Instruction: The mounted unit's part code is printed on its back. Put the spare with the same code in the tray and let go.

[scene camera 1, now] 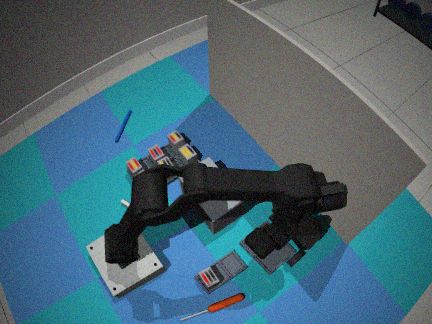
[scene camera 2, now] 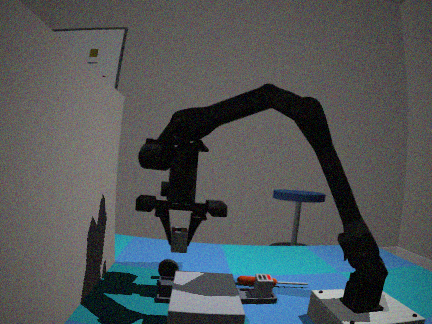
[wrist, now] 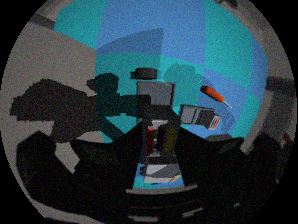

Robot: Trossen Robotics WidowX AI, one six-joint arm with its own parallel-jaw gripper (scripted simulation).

Note:
My gripper (scene camera 2: 178, 245) holds a grey spare (wrist: 160, 125). Further things: a tall grey wall panel (scene camera 2: 68, 118).
My gripper also shows in scene camera 1 (scene camera 1: 277, 234) and in the wrist view (wrist: 156, 124). The tall grey wall panel is seen too in scene camera 1 (scene camera 1: 299, 110) and in the wrist view (wrist: 55, 95).

